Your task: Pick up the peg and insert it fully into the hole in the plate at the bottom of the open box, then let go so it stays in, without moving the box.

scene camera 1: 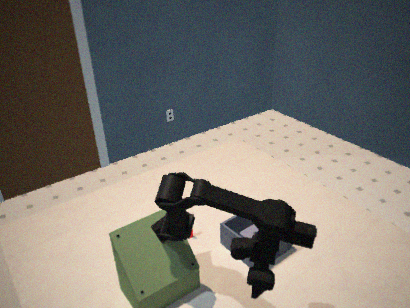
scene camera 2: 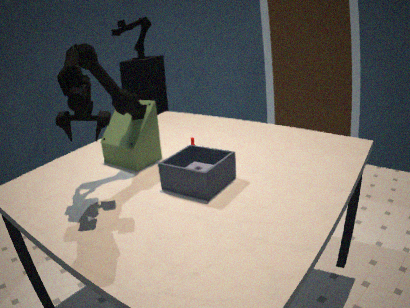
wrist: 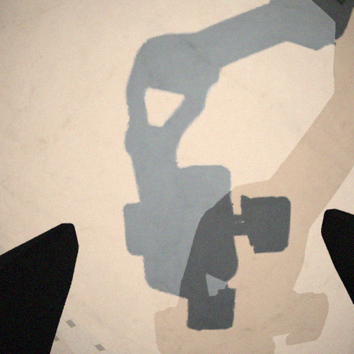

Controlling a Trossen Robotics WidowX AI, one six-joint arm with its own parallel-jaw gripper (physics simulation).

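Observation:
The red peg stands upright on the table behind the open box in the scene camera 2 view; its lower part is hidden there, and the arm covers part of it in the scene camera 1 view. The dark grey open box has a light plate with a dark hole on its bottom. The arm hides part of the box in the scene camera 1 view. My gripper is open and empty, pointing down high above the table, well apart from peg and box.
A green sloped block stands on the table under the arm's base, beside the box. Another dark arm stands on a black pedestal beyond the table. Arm shadows fall across the tabletop below the gripper.

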